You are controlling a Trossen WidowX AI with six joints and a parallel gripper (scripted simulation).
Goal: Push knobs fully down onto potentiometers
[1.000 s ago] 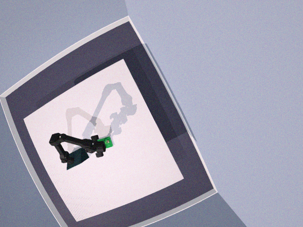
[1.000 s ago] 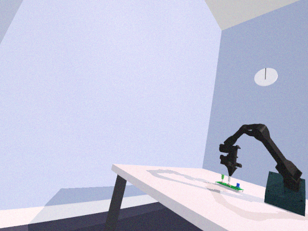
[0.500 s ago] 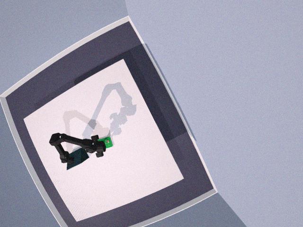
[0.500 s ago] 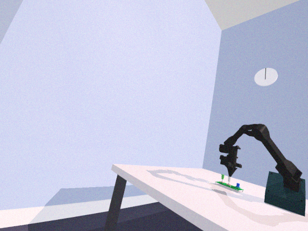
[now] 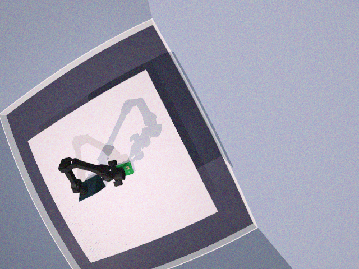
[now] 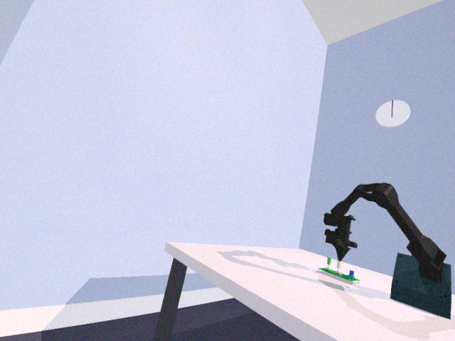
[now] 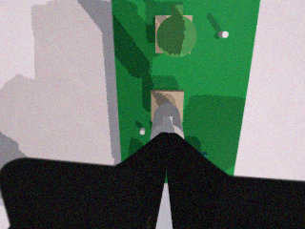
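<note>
The green knob lies 50 mm ahead of my gripper tip and 20 mm below it. Round my gripper tip: white knob: 20 mm below.
</note>
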